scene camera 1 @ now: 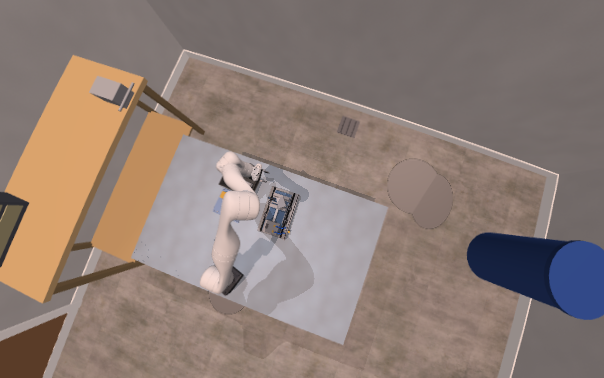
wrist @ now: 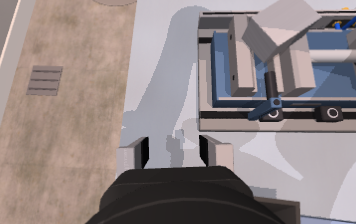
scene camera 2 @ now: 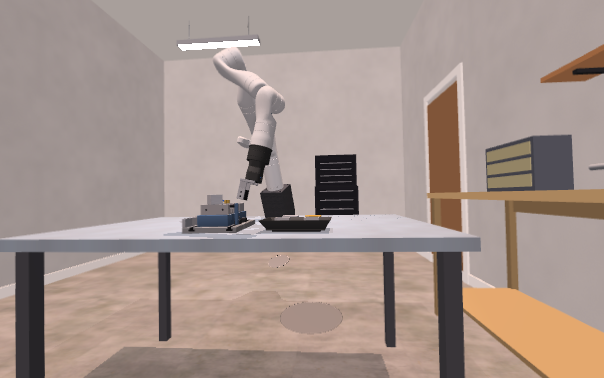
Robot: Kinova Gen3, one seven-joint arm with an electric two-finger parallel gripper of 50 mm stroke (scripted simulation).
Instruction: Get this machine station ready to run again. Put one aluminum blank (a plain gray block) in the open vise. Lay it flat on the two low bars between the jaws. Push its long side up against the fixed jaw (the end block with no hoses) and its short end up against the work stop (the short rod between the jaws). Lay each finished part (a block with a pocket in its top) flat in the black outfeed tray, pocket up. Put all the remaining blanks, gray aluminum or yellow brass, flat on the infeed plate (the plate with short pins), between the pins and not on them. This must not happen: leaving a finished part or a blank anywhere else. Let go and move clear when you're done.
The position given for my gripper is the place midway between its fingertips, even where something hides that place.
Observation:
I see my gripper [scene camera 2: 241,199].
My gripper is seen too in the wrist view [wrist: 174,146].

